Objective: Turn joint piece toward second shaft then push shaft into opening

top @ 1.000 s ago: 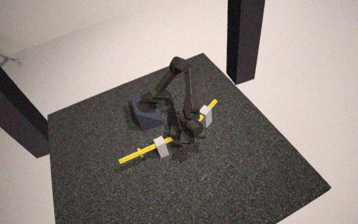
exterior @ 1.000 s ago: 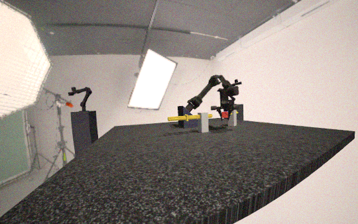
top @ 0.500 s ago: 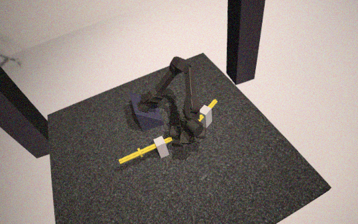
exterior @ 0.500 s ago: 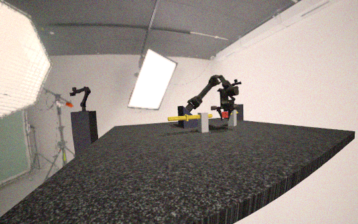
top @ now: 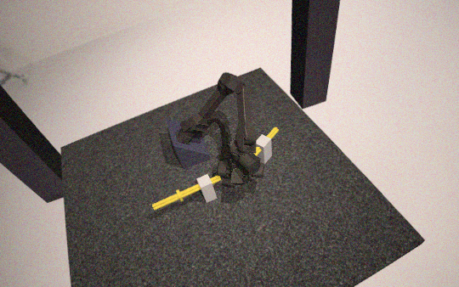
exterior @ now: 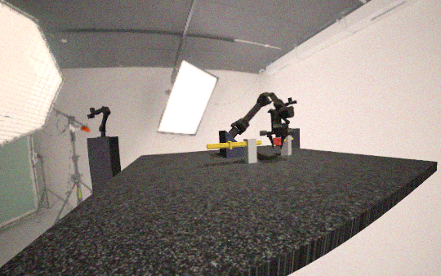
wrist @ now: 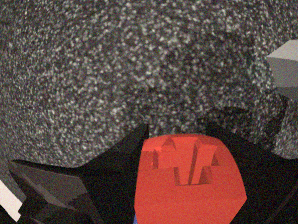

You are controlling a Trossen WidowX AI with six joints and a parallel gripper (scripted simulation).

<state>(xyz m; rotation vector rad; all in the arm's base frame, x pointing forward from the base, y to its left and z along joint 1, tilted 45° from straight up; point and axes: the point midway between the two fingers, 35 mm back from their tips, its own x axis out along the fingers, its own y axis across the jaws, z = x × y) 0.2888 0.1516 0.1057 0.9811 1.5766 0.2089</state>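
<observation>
My gripper tip is 20 mm past the red joint piece, 10 mm to the right of it and 40 mm below it.
</observation>
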